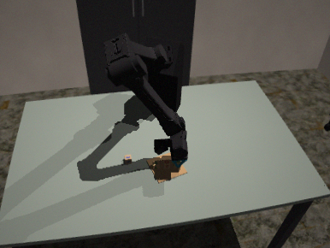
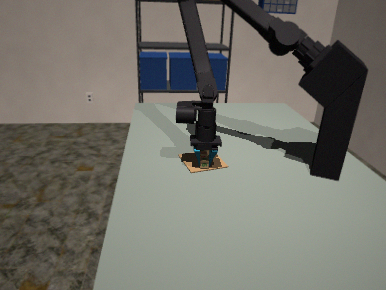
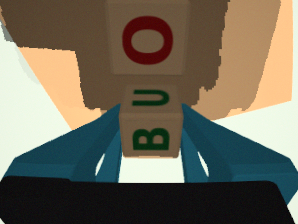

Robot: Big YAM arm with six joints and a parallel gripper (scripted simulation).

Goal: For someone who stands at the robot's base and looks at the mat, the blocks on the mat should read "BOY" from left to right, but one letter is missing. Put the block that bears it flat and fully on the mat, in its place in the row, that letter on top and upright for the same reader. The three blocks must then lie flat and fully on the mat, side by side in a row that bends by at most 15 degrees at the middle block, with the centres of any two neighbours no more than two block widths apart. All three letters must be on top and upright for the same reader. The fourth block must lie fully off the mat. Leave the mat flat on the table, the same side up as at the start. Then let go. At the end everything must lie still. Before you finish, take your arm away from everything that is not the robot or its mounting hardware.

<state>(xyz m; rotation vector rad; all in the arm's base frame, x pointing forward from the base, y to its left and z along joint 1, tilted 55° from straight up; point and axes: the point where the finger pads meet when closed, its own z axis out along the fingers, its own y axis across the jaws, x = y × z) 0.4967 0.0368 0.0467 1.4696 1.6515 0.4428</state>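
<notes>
Right now my hand is right at the wooden block. Also, from my hand: orange mat: 50 mm to the right, 20 mm below.
</notes>
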